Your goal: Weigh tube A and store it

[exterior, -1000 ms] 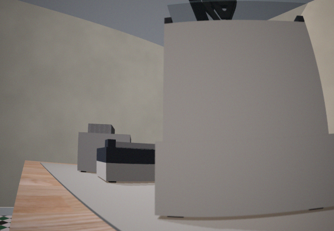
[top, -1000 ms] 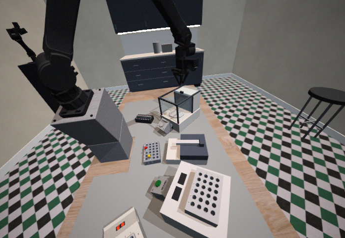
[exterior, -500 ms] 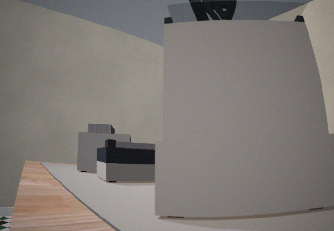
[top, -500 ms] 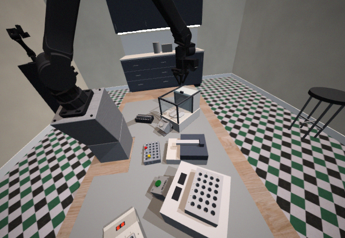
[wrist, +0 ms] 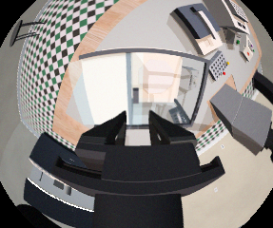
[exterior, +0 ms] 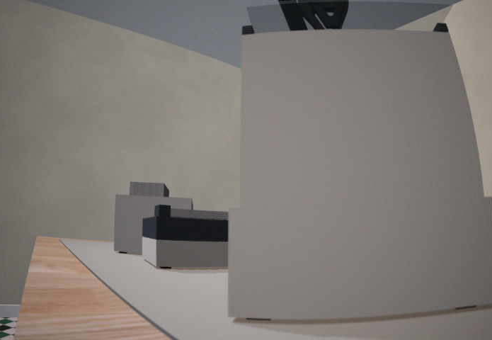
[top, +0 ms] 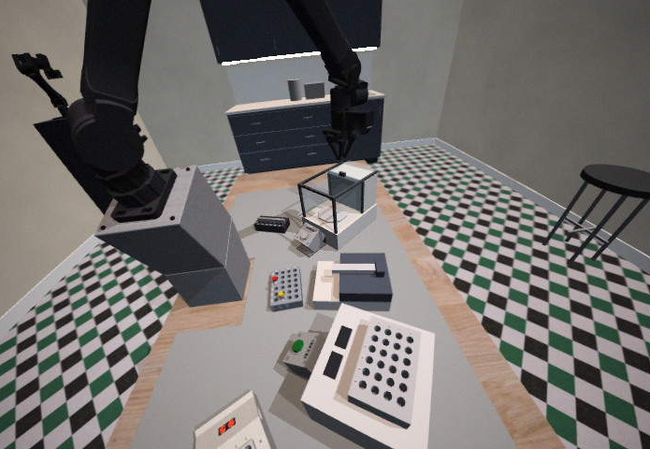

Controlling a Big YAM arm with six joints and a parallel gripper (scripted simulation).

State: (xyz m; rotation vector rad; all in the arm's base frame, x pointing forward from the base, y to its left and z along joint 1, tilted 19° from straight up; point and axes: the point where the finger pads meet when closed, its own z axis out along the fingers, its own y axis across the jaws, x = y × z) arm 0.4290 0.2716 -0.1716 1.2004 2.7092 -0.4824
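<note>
Now: the tube rack 210 mm behind my hand, 300 mm to the right of it and 260 mm below it. Also, from my hand: balance door (20 mm ahead, 20 mm to the left, 70 mm below); magnet block (290 mm behind, 20 mm to the left, 260 mm below); spectrophotometer (20 mm behind, 320 mm to the right, 210 mm below).
</note>
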